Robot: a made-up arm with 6 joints. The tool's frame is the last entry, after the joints.
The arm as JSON. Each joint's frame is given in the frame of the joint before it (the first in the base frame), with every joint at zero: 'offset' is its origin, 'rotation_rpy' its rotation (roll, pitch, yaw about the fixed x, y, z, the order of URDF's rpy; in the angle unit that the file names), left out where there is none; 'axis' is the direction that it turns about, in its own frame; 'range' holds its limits. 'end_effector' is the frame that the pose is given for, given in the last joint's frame.
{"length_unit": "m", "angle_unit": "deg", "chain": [
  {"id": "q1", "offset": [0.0, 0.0, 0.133], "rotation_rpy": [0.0, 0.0, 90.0], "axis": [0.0, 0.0, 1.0], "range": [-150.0, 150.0]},
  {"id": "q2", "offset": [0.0, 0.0, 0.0], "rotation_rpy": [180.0, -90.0, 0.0], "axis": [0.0, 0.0, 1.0], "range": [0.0, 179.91]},
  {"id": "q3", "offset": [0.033, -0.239, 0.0], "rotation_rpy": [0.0, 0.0, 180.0], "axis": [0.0, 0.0, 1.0], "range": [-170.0, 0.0]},
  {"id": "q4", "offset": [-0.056, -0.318, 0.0], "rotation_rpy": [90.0, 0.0, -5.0], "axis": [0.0, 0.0, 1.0], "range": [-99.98, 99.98]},
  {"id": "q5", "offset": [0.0, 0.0, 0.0], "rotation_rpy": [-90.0, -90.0, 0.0], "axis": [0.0, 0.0, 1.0], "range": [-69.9, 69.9]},
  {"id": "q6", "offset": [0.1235, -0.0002, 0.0], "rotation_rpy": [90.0, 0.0, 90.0], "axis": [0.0, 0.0, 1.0], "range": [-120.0, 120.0]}
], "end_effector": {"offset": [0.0, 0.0, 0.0]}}
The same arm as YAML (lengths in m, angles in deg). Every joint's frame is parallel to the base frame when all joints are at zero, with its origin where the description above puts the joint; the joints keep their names.
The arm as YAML. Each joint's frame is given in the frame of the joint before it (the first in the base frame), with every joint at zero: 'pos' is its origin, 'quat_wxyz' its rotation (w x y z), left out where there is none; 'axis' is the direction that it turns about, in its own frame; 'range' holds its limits. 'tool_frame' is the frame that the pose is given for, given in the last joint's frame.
length_unit: m
angle_unit: deg
joints:
  - joint: q1
    pos: [0.0, 0.0, 0.133]
    axis: "+z"
    range: [-150.0, 150.0]
  - joint: q2
    pos: [0.0, 0.0, 0.0]
    axis: "+y"
    range: [0.0, 179.91]
  - joint: q3
    pos: [-0.239, 0.0, 0.033]
    axis: "+y"
    range: [-170.0, 0.0]
  - joint: q4
    pos: [0.318, 0.0, 0.056]
    axis: [0.996191, 0.0, 0.087199]
    range: [-99.98, 99.98]
  - joint: q5
    pos: [0.0, 0.0, 0.0]
    axis: "+y"
    range: [-69.9, 69.9]
  - joint: q6
    pos: [0.123, 0.0, 0.011]
    axis: [0.996191, 0.0, 0.087199]
    range: [-120.0, 120.0]
tool_frame:
  pos: [0.0, 0.0, 0.0]
  quat_wxyz: [0.737277, 0.0, 0.67559, 0.0]

